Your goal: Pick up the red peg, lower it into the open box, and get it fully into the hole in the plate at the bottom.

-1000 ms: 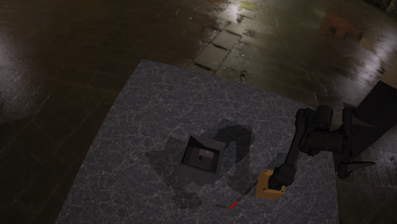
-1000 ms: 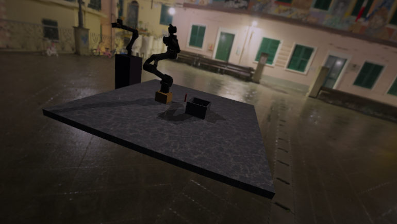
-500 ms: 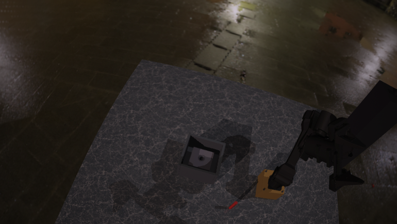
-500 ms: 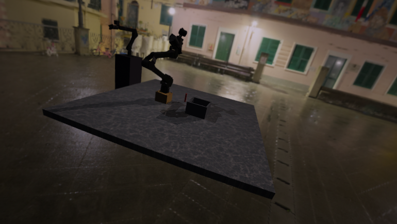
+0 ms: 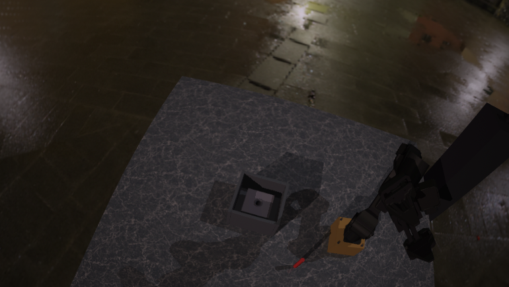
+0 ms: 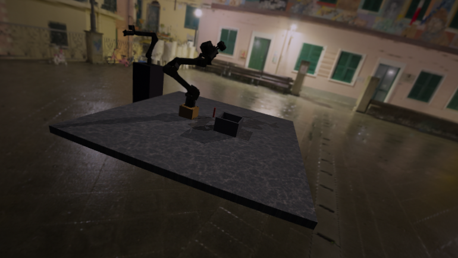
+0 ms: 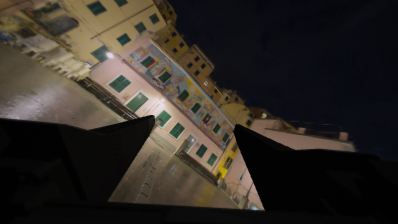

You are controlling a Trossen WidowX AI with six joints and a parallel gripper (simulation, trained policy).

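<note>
Now: the red peg 9 cm ahead of my gripper tip, 11 cm to the right of it and 51 cm below it. The rest, counted from my gripper tip: dark box 28 cm ahead, 27 cm to the right, 52 cm below; then grey plate 28 cm ahead, 27 cm to the right, 50 cm below.
</note>
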